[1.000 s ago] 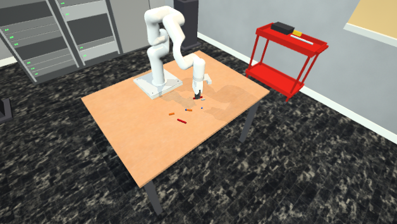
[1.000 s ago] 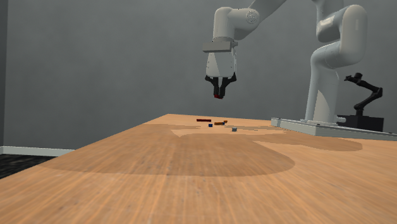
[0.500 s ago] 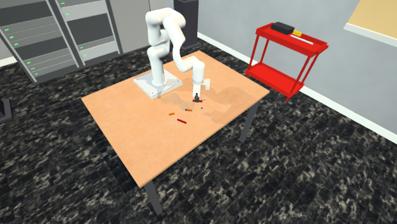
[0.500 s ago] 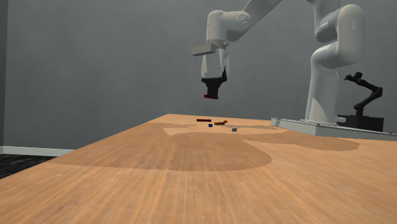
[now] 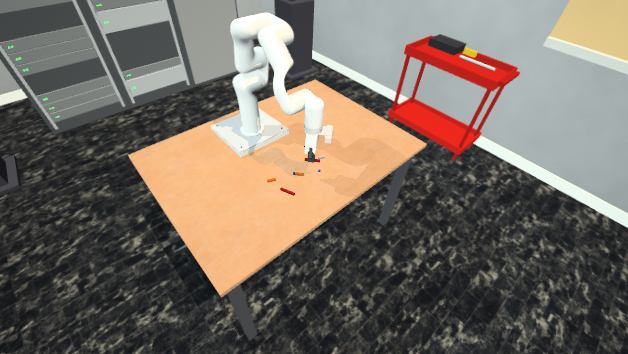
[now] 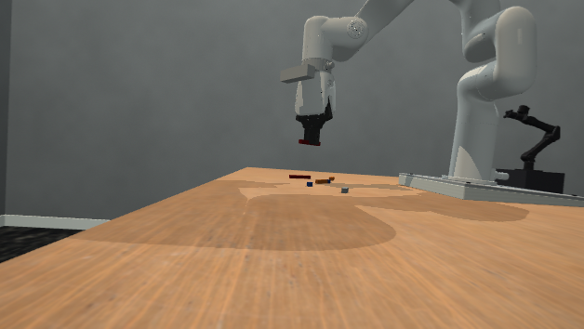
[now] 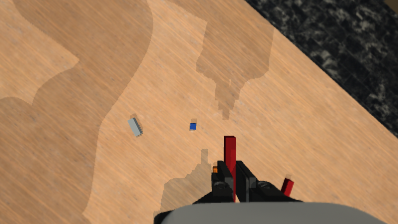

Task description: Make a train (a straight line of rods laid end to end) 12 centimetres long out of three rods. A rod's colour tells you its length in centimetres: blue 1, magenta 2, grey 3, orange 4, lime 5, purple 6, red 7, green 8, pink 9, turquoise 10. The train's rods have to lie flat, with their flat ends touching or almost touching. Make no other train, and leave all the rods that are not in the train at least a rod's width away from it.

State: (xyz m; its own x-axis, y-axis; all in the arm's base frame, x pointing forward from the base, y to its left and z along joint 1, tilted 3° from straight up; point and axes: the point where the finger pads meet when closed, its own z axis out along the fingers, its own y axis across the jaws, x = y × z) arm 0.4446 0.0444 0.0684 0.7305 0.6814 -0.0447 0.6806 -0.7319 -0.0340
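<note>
The blue rod lies 12 cm below my hand and 6 cm to the left of it. From my hand the other things lie so: grey rod 13 cm to the left, 12 cm below, 7 cm behind; then red rod 2 cm below.
</note>
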